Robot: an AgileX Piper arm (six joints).
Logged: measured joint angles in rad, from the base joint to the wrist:
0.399 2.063 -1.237 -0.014 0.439 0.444
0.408 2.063 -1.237 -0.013 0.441 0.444
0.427 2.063 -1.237 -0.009 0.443 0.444
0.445 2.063 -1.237 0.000 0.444 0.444
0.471 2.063 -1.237 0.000 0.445 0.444
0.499 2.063 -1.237 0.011 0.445 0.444
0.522 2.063 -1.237 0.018 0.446 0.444
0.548 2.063 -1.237 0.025 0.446 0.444
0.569 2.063 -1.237 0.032 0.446 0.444
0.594 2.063 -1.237 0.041 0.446 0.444
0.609 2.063 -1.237 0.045 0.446 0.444
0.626 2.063 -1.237 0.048 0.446 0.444
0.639 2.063 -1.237 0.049 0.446 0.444
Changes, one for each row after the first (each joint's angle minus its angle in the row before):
0.009 0.000 0.000 0.001 0.002 0.000
0.019 0.000 0.000 0.004 0.002 0.000
0.018 0.000 0.000 0.009 0.001 0.000
0.026 0.000 0.000 0.000 0.001 0.000
0.028 0.000 0.000 0.011 0.000 0.000
0.023 0.000 0.000 0.007 0.001 0.000
0.026 0.000 0.000 0.007 0.000 0.000
0.021 0.000 0.000 0.007 0.000 0.000
0.025 0.000 0.000 0.009 0.000 0.000
0.015 0.000 0.000 0.004 0.000 0.000
0.017 0.000 0.000 0.003 0.000 0.000
0.013 0.000 0.000 0.001 0.000 0.000

